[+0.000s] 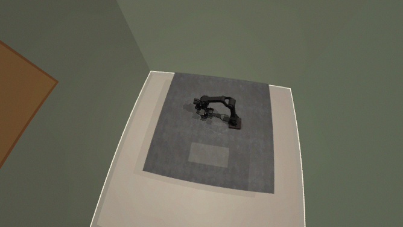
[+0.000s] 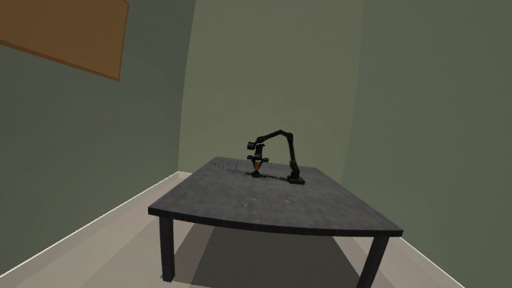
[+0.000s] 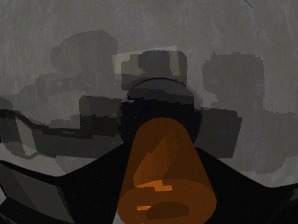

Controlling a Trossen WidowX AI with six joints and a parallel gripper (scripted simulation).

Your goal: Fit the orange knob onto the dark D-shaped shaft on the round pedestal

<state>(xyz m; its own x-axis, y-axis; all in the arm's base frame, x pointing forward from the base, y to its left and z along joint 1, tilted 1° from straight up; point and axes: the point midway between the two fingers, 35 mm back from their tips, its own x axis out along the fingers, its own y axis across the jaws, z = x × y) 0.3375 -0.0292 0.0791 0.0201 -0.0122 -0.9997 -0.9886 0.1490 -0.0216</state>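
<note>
My gripper tip is now 20 mm below the orange knob. The rest, counted from my gripper tip: dark pedestal: 40 mm below.
</note>
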